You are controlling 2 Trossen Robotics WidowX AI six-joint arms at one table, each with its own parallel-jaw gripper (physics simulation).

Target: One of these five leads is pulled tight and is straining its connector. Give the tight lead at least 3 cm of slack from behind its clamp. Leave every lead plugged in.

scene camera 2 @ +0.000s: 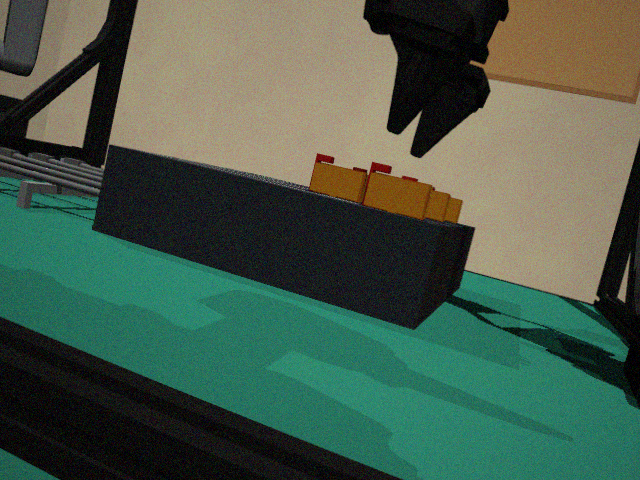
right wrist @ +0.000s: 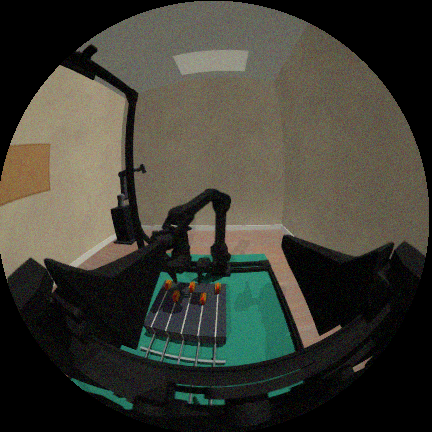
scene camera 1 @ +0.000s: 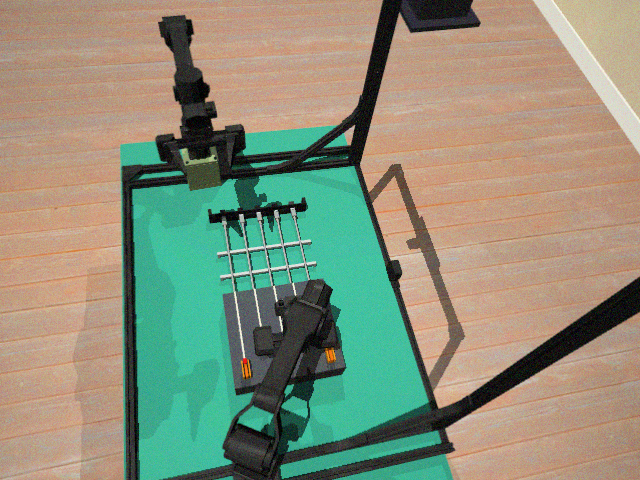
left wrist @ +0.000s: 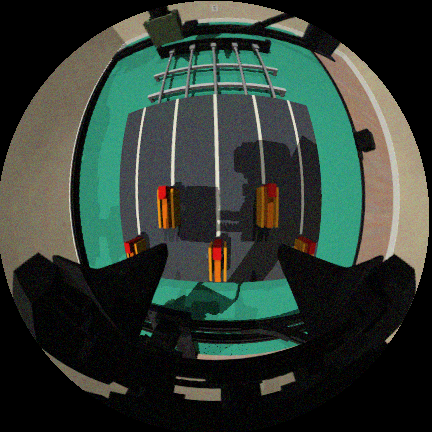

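Where they show: left gripper, between the fingertips: (scene camera 2: 404,145) (right wrist: 187,283) (left wrist: 224,250); right gripper, between the fingertips: (right wrist: 224,244) (scene camera 1: 208,170); left arm's base, origin of its link: (right wrist: 221,266) (left wrist: 168,327); right arm's base, origin of its link: (scene camera 1: 198,150).
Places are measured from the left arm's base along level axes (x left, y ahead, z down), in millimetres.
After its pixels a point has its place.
Several pale leads (scene camera 1: 237,320) @(z -44, x 15, y 350 mm) (left wrist: 216,150) @(z -44, x -94, y 348 mm) (right wrist: 185,320) @(z -44, x -86, y 386 mm) run from plugs at a black connector bar (scene camera 1: 250,213) (left wrist: 215,47) across a dark block (scene camera 1: 232,330) @(z -44, x 29, y 324 mm) (scene camera 2: 258,242) (left wrist: 195,135) @(z -44, x -68, y 368 mm) (right wrist: 222,320) @(z -44, x 34, y 368 mm) to orange clamps with red tabs. The outer clamps (scene camera 1: 246,368) @(z -68, x 1, y 216 mm) (scene camera 1: 330,355) @(z -67, x -206, y 223 mm) and middle clamp (left wrist: 218,262) @(z -68, x -104, y 227 mm) sit nearer the block's front edge than the other two clamps (left wrist: 168,207) @(z -64, x -49, y 281 mm) (left wrist: 267,207) @(z -68, x -148, y 286 mm). I cannot tell which lead is tight. My left gripper (scene camera 2: 406,143) @(z -100, x -108, y 253 mm) (left wrist: 224,250) @(z -100, x -108, y 253 mm) is open and empty above the clamps. My right gripper is open and empty, beyond the connector bar. The left arm hides some clamps in scene camera 1.
Two white crossbars (scene camera 1: 305,242) @(z 3, x -199, y 593 mm) (scene camera 1: 311,264) @(z 3, x -206, y 518 mm) cross the leads between the connector bar and the block. A black frame (scene camera 1: 128,310) @(z 7, x 297, y 432 mm) borders the green table top (scene camera 1: 175,330) @(z 22, x 179, y 367 mm), with uprights at the picture's right. An olive box-shaped part (scene camera 1: 204,173) @(z -50, x 82, y 832 mm) shows at the right arm's end.
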